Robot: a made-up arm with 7 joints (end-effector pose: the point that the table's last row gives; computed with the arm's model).
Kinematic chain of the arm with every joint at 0, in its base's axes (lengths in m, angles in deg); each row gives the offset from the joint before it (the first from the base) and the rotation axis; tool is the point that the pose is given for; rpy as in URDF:
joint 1: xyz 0 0 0.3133 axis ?
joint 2: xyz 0 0 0 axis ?
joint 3: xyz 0 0 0.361 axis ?
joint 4: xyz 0.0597 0 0 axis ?
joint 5: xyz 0.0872 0 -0.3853 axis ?
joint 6: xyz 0 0 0 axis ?
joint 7: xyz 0.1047 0 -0.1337 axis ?
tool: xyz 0 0 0 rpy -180 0 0
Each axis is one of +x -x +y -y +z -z.
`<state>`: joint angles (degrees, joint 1 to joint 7).
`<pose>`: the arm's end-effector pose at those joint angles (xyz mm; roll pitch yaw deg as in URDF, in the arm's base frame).
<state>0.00 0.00 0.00 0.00 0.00 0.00 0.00</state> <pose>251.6 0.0 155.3 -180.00 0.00 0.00</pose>
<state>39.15 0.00 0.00 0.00 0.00 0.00 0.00</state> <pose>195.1 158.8 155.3 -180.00 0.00 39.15</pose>
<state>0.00 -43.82 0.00 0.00 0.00 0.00 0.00</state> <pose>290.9 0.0 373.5 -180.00 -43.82 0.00</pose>
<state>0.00 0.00 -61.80 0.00 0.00 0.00 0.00</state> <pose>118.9 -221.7 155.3 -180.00 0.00 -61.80</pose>
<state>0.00 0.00 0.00 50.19 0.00 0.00 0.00</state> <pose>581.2 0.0 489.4 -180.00 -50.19 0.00</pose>
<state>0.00 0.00 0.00 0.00 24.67 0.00 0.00</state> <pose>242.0 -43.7 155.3 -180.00 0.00 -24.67</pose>
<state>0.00 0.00 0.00 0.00 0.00 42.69 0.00</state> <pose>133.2 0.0 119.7 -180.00 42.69 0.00</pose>
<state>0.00 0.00 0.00 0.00 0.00 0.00 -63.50</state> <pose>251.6 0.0 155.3 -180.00 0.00 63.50</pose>
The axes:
joint 1: +z
joint 2: +y
joint 3: +z
joint 4: -y
joint 5: -z
joint 6: +y
joint 7: -z

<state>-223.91 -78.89 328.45 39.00 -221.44 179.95 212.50</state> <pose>229.5 -51.0 691.0 122.09 44.99 49.17</pose>
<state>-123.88 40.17 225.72 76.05 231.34 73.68 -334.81</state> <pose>-247.4 310.0 910.7 20.31 -8.78 131.81</pose>
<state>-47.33 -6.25 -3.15 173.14 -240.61 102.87 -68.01</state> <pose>11.9 188.2 1138.8 103.23 -21.83 154.02</pose>
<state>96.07 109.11 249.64 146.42 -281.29 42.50 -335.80</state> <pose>190.3 876.7 114.4 149.15 -46.24 72.79</pose>
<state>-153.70 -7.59 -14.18 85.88 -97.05 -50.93 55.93</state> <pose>-355.3 -234.4 772.4 93.09 -50.10 -29.55</pose>
